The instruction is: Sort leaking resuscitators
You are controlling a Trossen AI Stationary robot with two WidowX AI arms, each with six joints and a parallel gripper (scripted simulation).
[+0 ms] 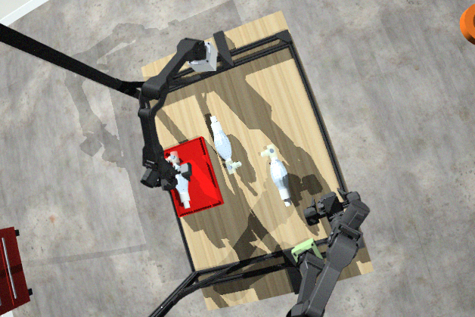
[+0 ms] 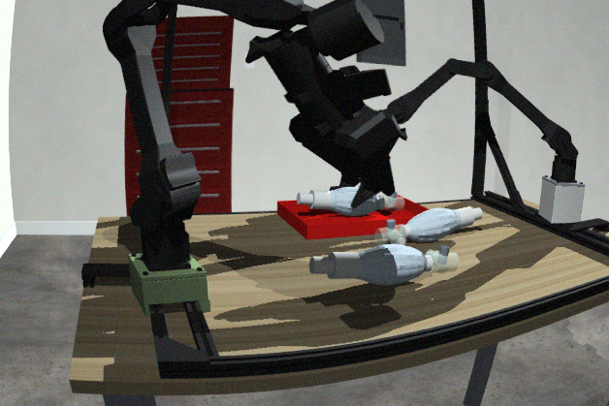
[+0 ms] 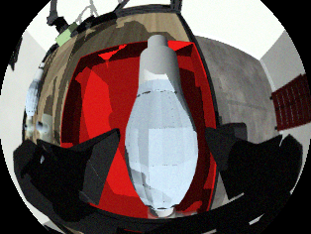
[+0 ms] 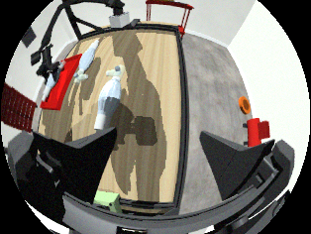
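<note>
My left gripper is now 50 mm short of the red tray, 50 mm above it and 10 mm to the left of it.
</note>
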